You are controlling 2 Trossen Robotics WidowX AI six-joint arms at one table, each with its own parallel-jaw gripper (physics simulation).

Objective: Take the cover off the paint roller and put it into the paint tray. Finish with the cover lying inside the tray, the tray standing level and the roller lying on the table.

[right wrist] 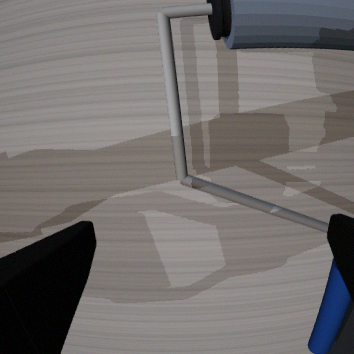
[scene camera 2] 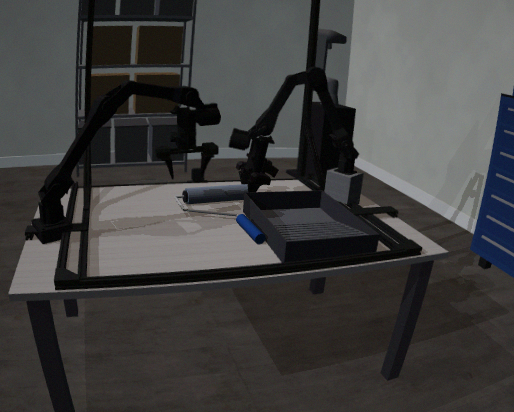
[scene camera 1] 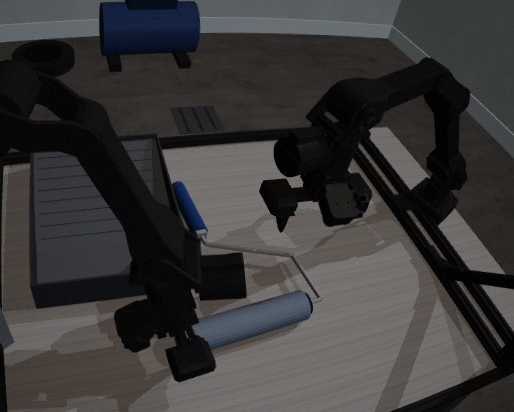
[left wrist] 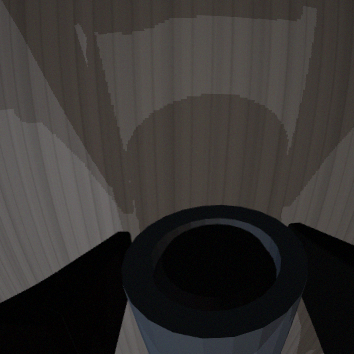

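Pixels of known places: left gripper, fingertip midpoint: [scene camera 1: 182, 345] [left wrist: 210, 240]; right gripper, fingertip midpoint: [right wrist: 214, 231] [scene camera 2: 187, 177] [scene camera 1: 303, 227]; left arm's base at its link origin: [scene camera 2: 345, 171]; right arm's base at its link origin: [scene camera 2: 51, 221] [scene camera 1: 434, 195].
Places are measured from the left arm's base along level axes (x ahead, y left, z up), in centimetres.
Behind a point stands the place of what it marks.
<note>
The light-blue cover [scene camera 1: 255, 319] {x 35.0, y -30.3, z -6.8 cm} [scene camera 2: 215, 194] {x 37.6, y -27.2, z -8.4 cm} [left wrist: 215, 345] {x 24.5, y -24.1, z -6.5 cm} [right wrist: 290, 25] {x 42.6, y -30.7, z -7.0 cm} lies along the roller's axis; the bent wire frame [scene camera 1: 250, 247] {x 48.2, y -18.8, z -9.2 cm} [right wrist: 172, 100] {x 50.8, y -30.1, z -9.0 cm} meets its black-capped end. The far end shows a dark ring and dark hollow in the left wrist view. My left gripper [scene camera 1: 187, 334] {x 24.9, y -24.1, z -10.7 cm} [scene camera 2: 257, 182] [left wrist: 210, 240] {x 24.9, y -24.1, z -10.7 cm} is shut on the cover near that end. The roller's blue handle [scene camera 1: 190, 207] {x 46.7, y -4.2, z -8.4 cm} [scene camera 2: 250, 229] {x 49.4, y -1.2, z -9.1 cm} [right wrist: 330, 310] {x 47.6, y -5.0, z -8.9 cm} lies on the table beside the dark tray [scene camera 1: 85, 295] {x 19.0, y -6.6, z -9.7 cm} [scene camera 2: 330, 247] {x 44.4, y 22.0, z -8.0 cm}, which stands level. My right gripper [scene camera 1: 310, 225] {x 51.4, y -26.1, z 0.2 cm} [scene camera 2: 187, 175] {x 51.4, y -26.1, z 0.2 cm} [right wrist: 214, 231] {x 51.4, y -26.1, z 0.2 cm} is open and empty, above the table near the wire frame.
My left arm reaches over the tray in scene camera 1. Black rails [scene camera 1: 225, 138] {x 71.3, y 8.3, z -10.2 cm} [scene camera 2: 240, 275] {x 68.2, y 12.4, z -11.3 cm} edge the table. An upright black post [scene camera 2: 309, 90] {x -9.6, y -25.2, z 26.1 cm} stands behind the tray in scene camera 2. A blue tank [scene camera 1: 150, 29] stands on the floor.
</note>
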